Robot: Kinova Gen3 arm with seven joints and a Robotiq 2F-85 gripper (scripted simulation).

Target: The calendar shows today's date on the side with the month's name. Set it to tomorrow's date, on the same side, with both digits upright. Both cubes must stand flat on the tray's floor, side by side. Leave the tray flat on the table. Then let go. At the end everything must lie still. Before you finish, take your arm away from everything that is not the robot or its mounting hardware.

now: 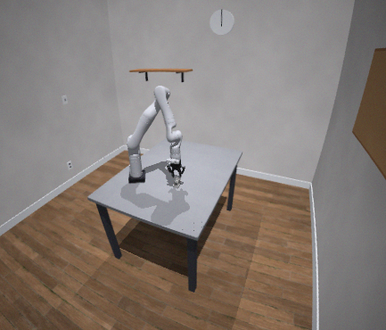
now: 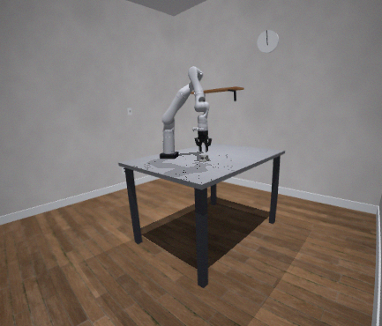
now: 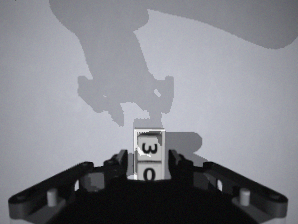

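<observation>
The white digit cube lies 60 mm below my hand. The rest, counted from my hand: calendar tray 80 mm below, 20 mm to the left.
</observation>
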